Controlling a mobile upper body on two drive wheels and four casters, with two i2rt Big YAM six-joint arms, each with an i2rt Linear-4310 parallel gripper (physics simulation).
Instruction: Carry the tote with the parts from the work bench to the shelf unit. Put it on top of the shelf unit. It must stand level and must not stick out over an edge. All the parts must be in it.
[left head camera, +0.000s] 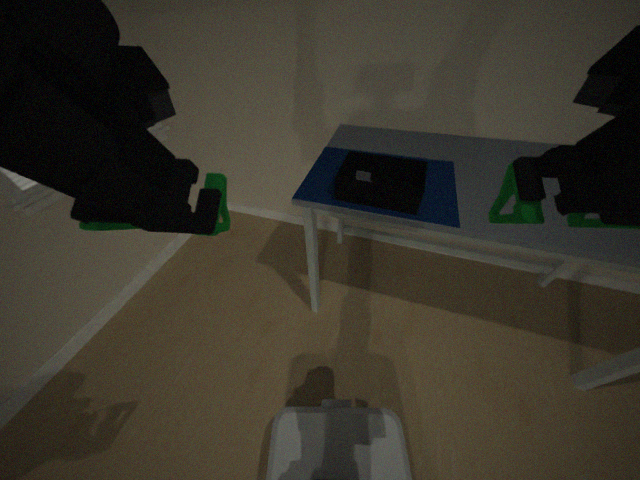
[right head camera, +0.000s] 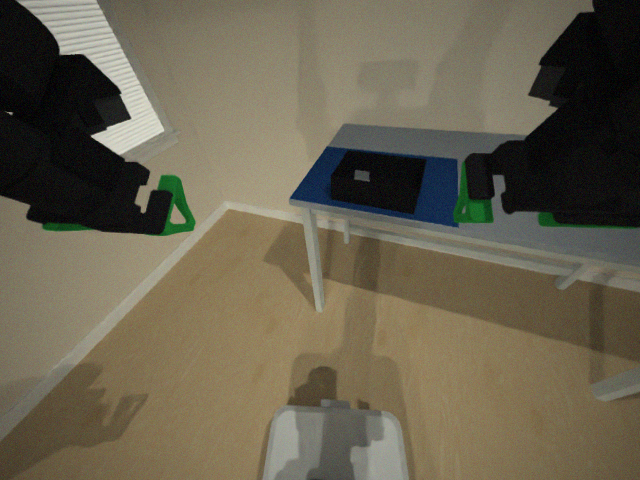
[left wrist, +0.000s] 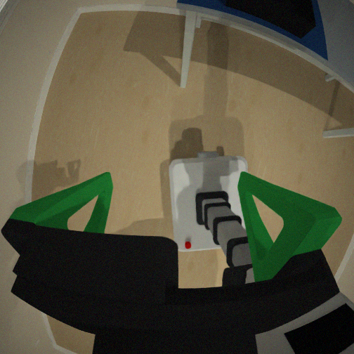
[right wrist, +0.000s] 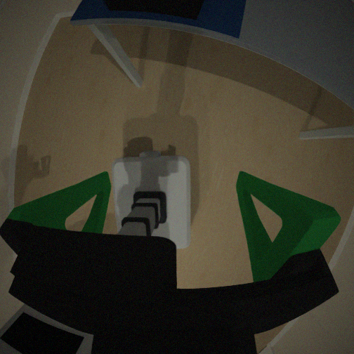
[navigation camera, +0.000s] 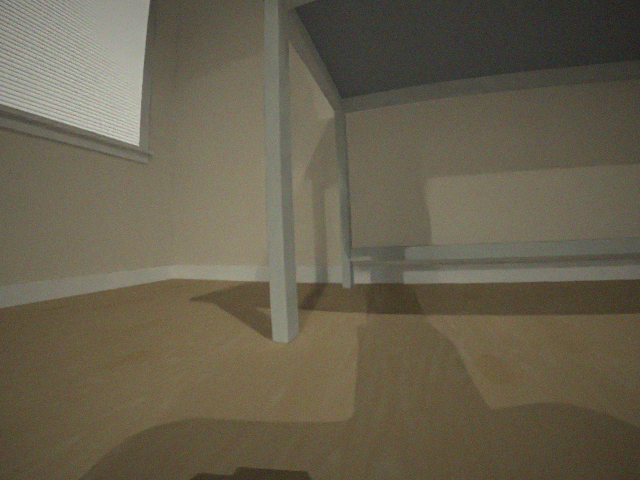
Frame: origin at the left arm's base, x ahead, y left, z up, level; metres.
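Seen in the pictures: left gripper, fingertip midpoint: (left head camera: 192, 224) (right head camera: 160, 224); right gripper, fingertip midpoint: (left head camera: 529, 219) (right head camera: 496, 219).
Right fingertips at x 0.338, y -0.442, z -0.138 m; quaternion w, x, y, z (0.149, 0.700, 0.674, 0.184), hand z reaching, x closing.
Observation:
Pixels of each thing's top centre, then the offset from my right fingertips to it. "spot": a spot on its surface instead. Level surfaces: height alone.
- black tote, middle of its top: (right head camera: 379, 167) (left head camera: 382, 168) dx +0.574, dy +0.052, dz -0.256 m
- blue mat, its level: dz -0.356 m
- grey work bench, its level: dz -0.358 m
- small light grey patch, surface spot: (right head camera: 361, 175) (left head camera: 363, 176) spot: dx +0.650, dy +0.107, dz -0.332 m
A black tote (left head camera: 385, 188) (right head camera: 385, 186) (left wrist: 282, 12) (right wrist: 155, 7) stands on a blue mat (left head camera: 442, 198) (right head camera: 445, 180) (right wrist: 225, 20) at the left end of the grey work bench (left head camera: 475, 170) (right head camera: 439, 142) (right wrist: 300, 50). A small light grey patch (left head camera: 363, 176) (right head camera: 361, 175) shows on the tote. Its inside is too dark to make out any parts. My left gripper (left head camera: 162, 228) (right head camera: 118, 228) (left wrist: 174, 178) is open and empty, left of the bench in the head views. My right gripper (left head camera: 555, 219) (right head camera: 516, 219) (right wrist: 173, 178) is open and empty, right of the tote. The shelf unit does not show.
A bench leg (left head camera: 312, 263) (right head camera: 314, 263) (navigation camera: 281, 206) stands at the bench's near left corner. A wall with a window (right head camera: 103, 77) (navigation camera: 72, 67) is at the left, another wall behind the bench. My pale base (left head camera: 336, 444) (right head camera: 336, 444) is at the bottom of the head views.

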